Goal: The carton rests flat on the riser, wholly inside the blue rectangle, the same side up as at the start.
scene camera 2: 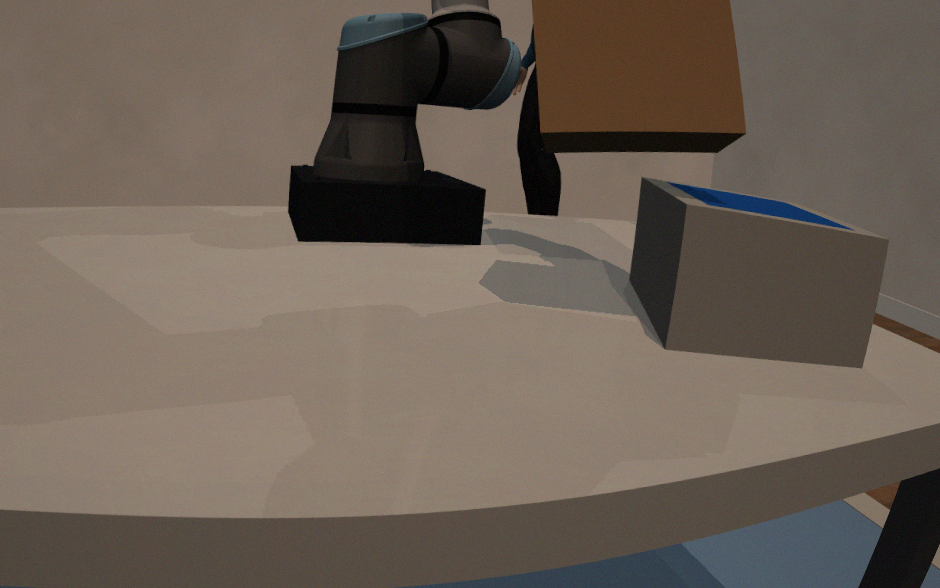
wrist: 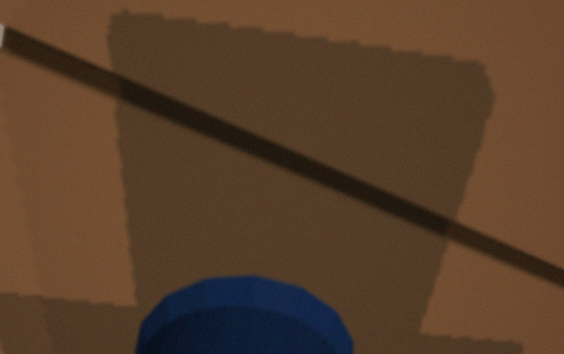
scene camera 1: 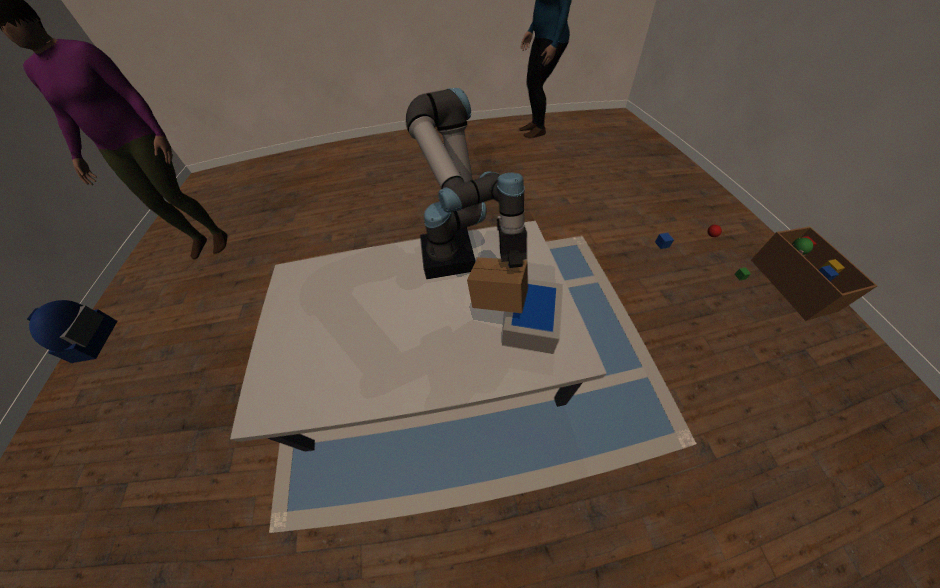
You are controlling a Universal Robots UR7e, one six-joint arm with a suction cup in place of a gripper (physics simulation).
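Where they show: hand at its tool point: (wrist: 251,300); arm's base at its link origin: (scene camera 2: 367,175) (scene camera 1: 443,249).
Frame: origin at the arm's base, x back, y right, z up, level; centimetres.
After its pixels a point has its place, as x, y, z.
Observation:
The brown carton (scene camera 1: 497,291) {-42.8, -15.8, 19.0} (scene camera 2: 637,69) {-42.9, -14.7, 15.4} (wrist: 55,150) {-38.1, -25.1, 22.6} hangs in the air from my suction cup, about level, its underside showing in scene camera 2. My gripper (scene camera 1: 514,266) {-35.0, -23.1, 20.4} (wrist: 245,320) is on the carton's top face, beside the dark seam; the cup is out of view in scene camera 2. The grey riser (scene camera 1: 530,339) {-53.3, -26.1, 1.1} (scene camera 2: 776,284) {-52.9, -25.1, -0.7} stands on the table. The blue rectangle (scene camera 1: 540,308) {-43.3, -32.4, 4.8} (scene camera 2: 762,206) {-43.7, -30.3, 4.8} on its top shows largely uncovered. The carton is higher than the riser and off to its left in scene camera 1, where it hides the rectangle's left edge.
The white table (scene camera 1: 291,374) {-47.5, 67.7, -7.3} (scene camera 2: 207,450) {-63.3, 18.2, -7.2} carries the riser and the arm's black base (scene camera 1: 447,260) {-7.6, -1.2, 0.4} (scene camera 2: 388,211) {-10.0, -1.3, -3.3}. Two people (scene camera 1: 97,104) (scene camera 1: 544,62) stand beyond the table. A brown box (scene camera 1: 797,277) with toys and a blue bin (scene camera 1: 62,329) are on the floor.

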